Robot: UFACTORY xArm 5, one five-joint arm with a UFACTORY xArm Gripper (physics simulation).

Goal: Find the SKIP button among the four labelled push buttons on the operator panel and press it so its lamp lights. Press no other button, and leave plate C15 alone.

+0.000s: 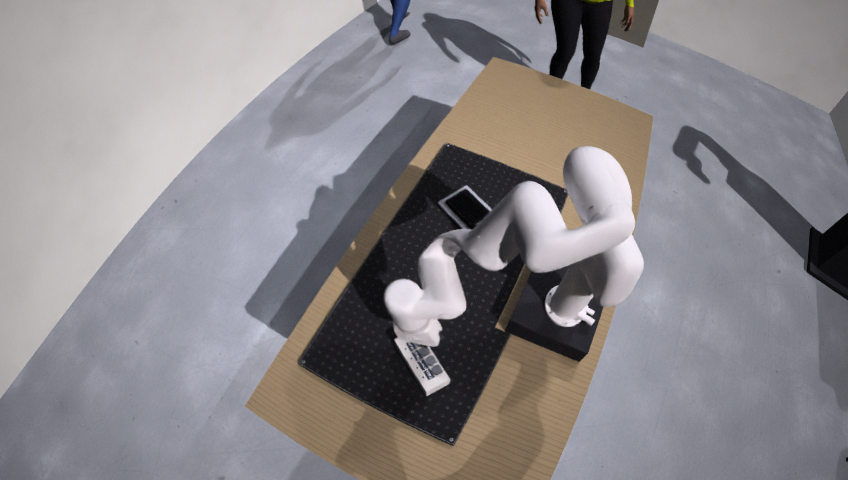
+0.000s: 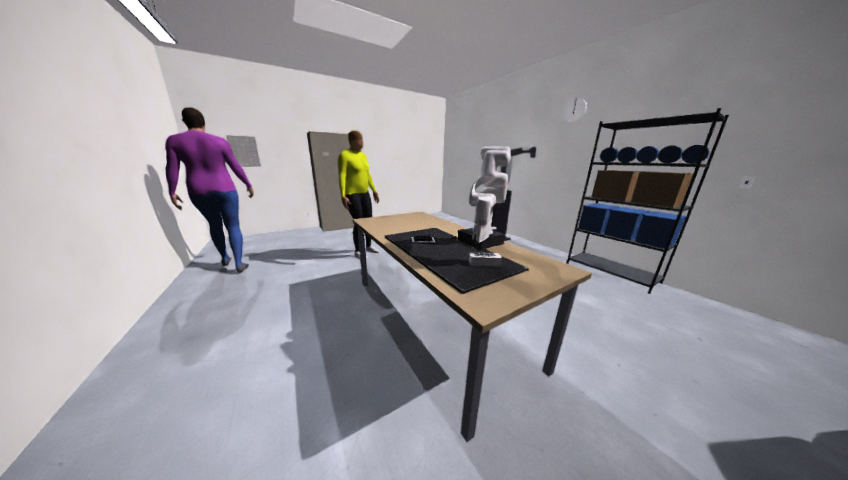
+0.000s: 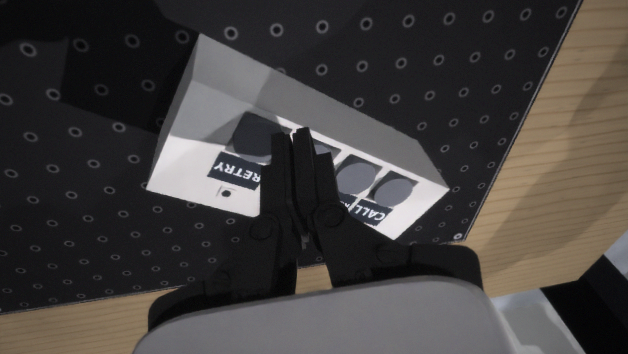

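The white operator panel lies on the black perforated mat. My gripper is shut and empty, its fingertips over the panel between the RETRY button and the SKIP button. The fingers hide much of the SKIP button, its label and its lamp; whether they touch it I cannot tell. Two more grey round buttons, RESUME and CALL, show beside it. A flat dark plate with a light frame lies far along the mat; its label is unreadable.
The wooden table bears the mat and the black arm base. A person in yellow stands at the table's far end. A person in purple is farther left. A shelf rack stands by the wall.
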